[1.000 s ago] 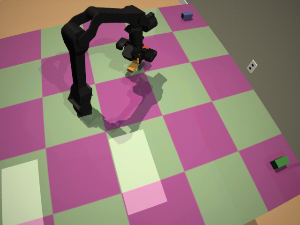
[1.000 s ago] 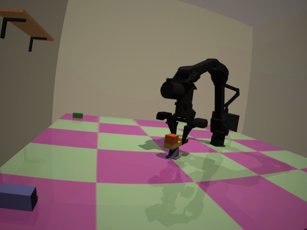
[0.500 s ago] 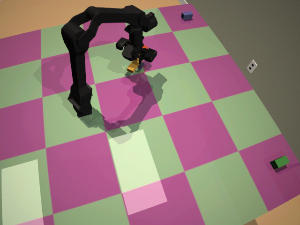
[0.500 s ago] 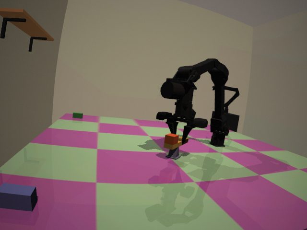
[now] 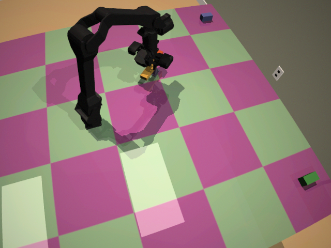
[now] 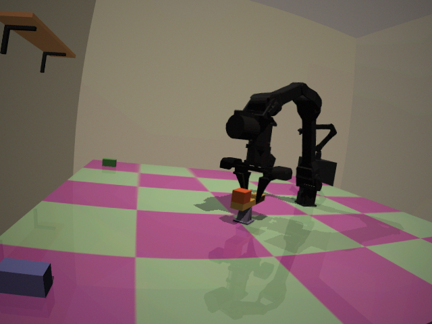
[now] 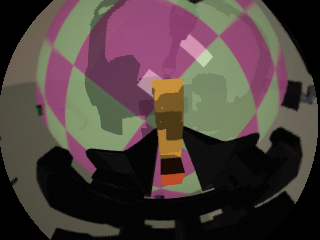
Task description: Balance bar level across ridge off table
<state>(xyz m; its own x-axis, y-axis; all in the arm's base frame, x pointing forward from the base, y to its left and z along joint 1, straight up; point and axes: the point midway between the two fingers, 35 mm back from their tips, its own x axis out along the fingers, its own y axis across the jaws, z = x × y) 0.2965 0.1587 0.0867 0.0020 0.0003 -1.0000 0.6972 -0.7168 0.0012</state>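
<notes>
The bar lies 30 mm to the left of my gripper tip, 30 mm ahead of it and 10 mm above it. The rest, counted from my gripper tip: green block 660 mm to the right, 440 mm ahead, 40 mm below; then blue block 440 mm ahead, 340 mm to the left, 40 mm below.
</notes>
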